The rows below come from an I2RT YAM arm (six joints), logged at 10 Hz.
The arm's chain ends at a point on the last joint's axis. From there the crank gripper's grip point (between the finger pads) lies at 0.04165 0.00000 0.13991 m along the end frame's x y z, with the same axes.
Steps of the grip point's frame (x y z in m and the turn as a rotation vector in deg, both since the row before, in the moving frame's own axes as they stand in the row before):
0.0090 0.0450 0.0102 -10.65 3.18 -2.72
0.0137 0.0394 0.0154 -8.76 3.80 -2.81
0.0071 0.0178 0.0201 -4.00 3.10 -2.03
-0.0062 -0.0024 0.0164 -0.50 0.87 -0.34
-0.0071 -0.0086 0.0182 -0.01 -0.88 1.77
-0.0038 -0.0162 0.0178 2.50 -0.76 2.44
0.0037 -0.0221 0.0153 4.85 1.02 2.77
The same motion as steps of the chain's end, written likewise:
0.0008 0.0215 0.0149 -10.65 3.18 -2.72
0.0041 0.0206 0.0199 -8.76 3.80 -2.81
-0.0005 0.0097 0.0228 -4.00 3.10 -2.03
-0.0083 -0.0034 0.0171 -0.50 0.87 -0.34
-0.0049 -0.0099 0.0176 -0.01 -0.88 1.77
-0.0020 -0.0118 0.0174 2.50 -0.76 2.44
0.0010 -0.0124 0.0165 4.85 1.02 2.77

